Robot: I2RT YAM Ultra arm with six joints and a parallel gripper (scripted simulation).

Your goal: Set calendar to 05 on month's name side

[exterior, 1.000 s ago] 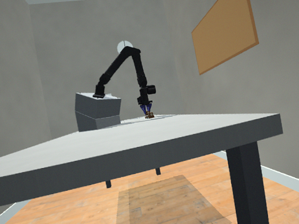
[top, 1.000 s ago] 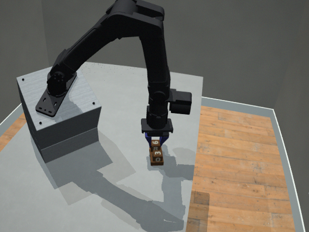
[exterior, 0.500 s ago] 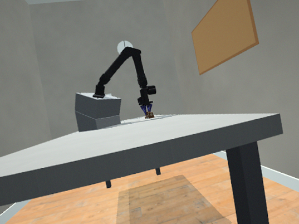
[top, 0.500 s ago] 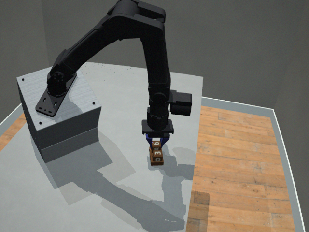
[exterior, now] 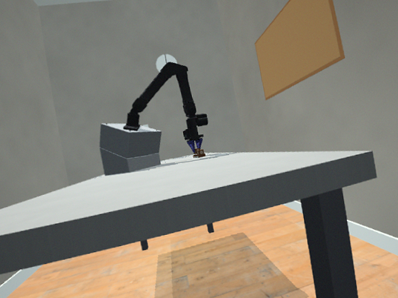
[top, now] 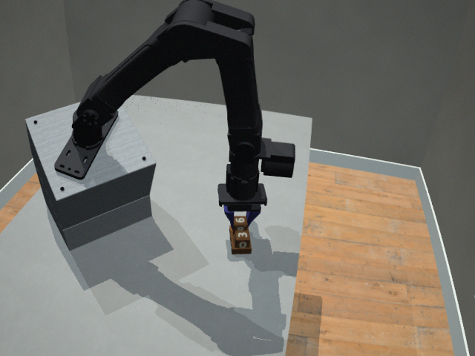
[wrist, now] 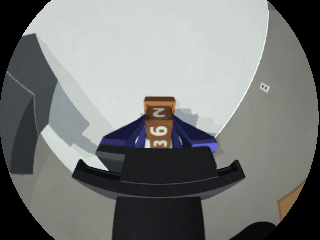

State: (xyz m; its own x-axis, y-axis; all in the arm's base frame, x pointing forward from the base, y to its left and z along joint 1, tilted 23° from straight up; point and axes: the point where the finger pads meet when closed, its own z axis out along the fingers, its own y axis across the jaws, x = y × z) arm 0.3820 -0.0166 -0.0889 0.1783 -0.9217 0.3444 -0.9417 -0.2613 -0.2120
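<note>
Right now my hand is 3 cm above the brown tray and 2 cm to the left of it. Round my hand: brown wooden cube 4 cm to the right, 1 cm below, 1 cm ahead.
</note>
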